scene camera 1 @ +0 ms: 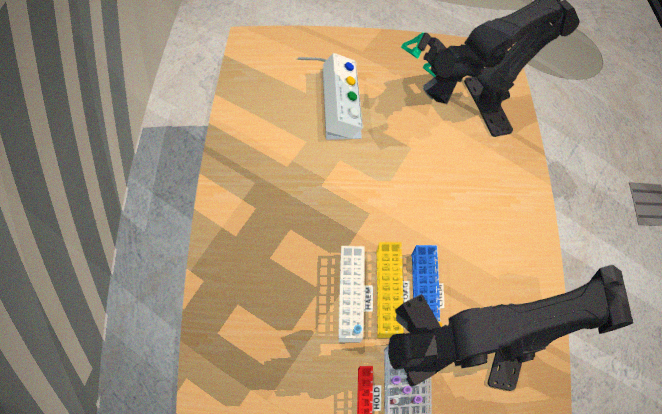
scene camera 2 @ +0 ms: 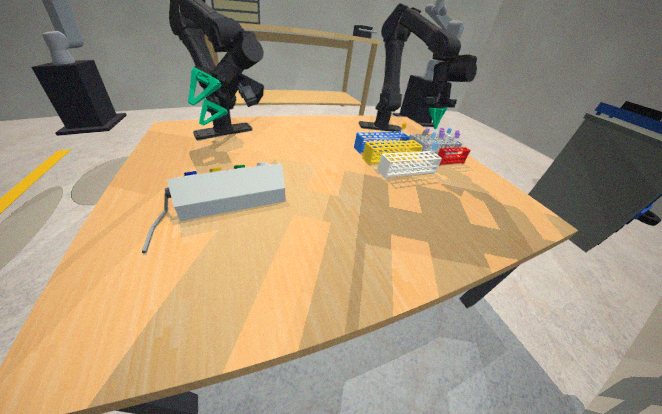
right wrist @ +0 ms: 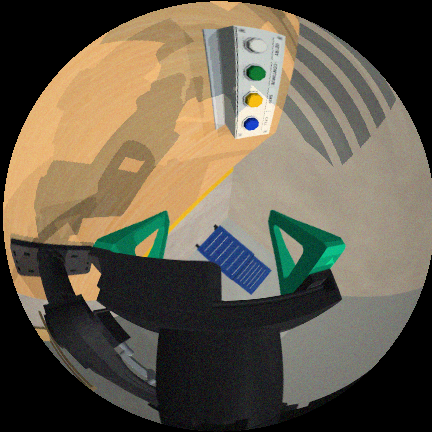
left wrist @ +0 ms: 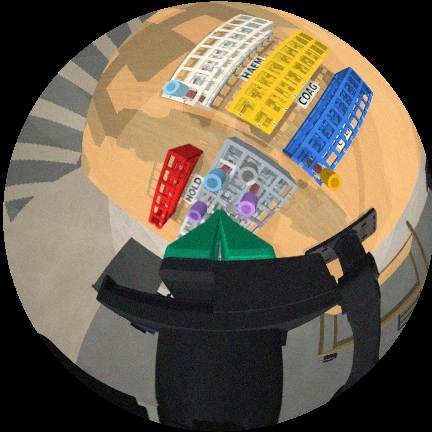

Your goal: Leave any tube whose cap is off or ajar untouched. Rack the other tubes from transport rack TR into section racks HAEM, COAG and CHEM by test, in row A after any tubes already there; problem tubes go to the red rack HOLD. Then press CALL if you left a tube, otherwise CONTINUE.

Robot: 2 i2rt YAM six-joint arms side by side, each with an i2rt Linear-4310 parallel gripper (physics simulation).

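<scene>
Transport rack TR is grey. In the left wrist view it holds a light blue cap, a grey round top and purple caps; other tubes are hidden. My left gripper is shut and empty above TR. White HAEM has a light-blue-capped tube. Yellow COAG shows no tube. Blue CHEM has a yellow-capped tube. Red HOLD shows none. My right gripper is open and empty, away from the racks.
The button box stands across the table, with blue CALL, yellow SKIP, green CONTINUE and white RETRY buttons. Its cable lies beside it. HOLD stands close beside TR.
</scene>
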